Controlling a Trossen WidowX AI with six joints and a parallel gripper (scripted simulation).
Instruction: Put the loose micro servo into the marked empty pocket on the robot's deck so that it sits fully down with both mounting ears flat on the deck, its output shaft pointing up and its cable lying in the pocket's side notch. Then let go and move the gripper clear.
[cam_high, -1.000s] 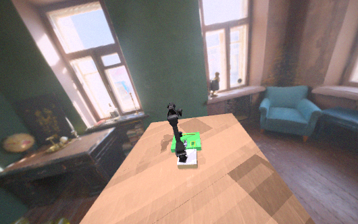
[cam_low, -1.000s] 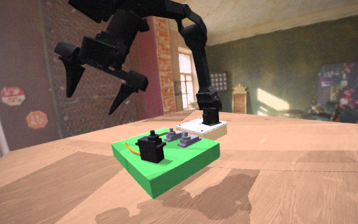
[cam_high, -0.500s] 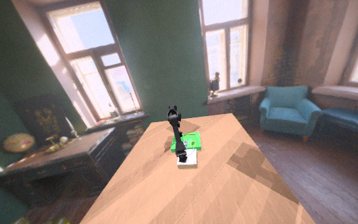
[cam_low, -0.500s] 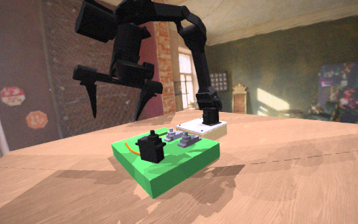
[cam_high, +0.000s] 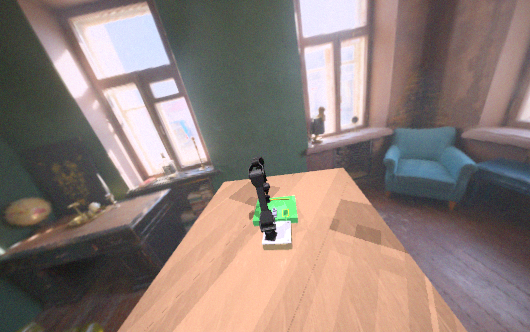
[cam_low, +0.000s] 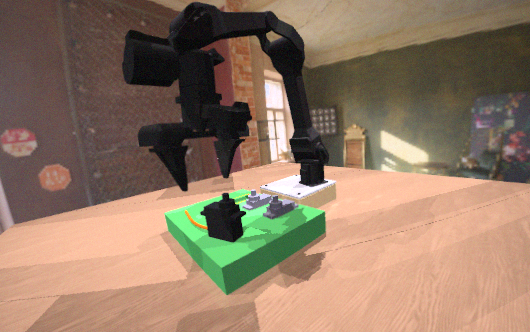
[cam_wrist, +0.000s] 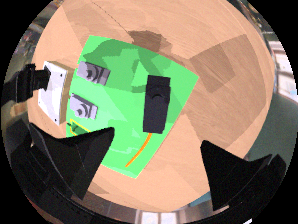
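Now: the green deck 20 mm behind my gripper tip, 70 mm to the right of it and 120 mm below it.
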